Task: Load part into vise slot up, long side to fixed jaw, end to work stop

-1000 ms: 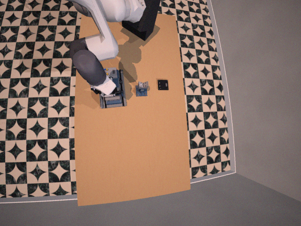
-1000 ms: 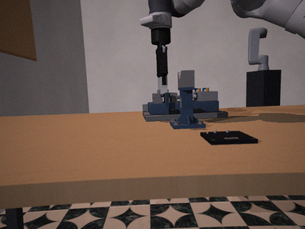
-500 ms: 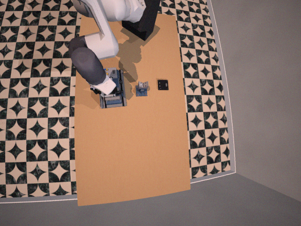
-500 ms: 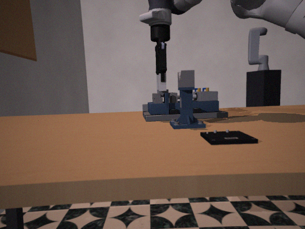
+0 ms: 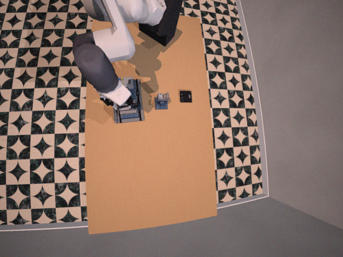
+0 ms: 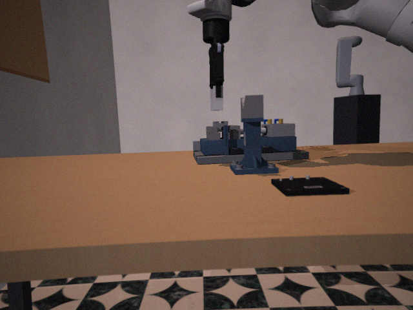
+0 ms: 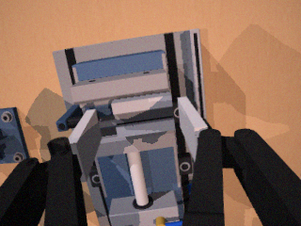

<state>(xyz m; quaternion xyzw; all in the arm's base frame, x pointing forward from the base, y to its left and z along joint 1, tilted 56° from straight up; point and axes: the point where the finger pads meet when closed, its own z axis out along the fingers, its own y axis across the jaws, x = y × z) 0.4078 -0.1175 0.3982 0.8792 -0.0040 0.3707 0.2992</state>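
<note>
Right now my hand is 70 mm above the part and 10 mm past it. Also, from my hand: fixed jaw: 90 mm below, 20 mm ahead, 10 mm to the left; work stop: 80 mm below, 60 mm to the left, 10 mm ahead; air cylinder rod: 90 mm below, 90 mm behind, 40 mm to the left.
</note>
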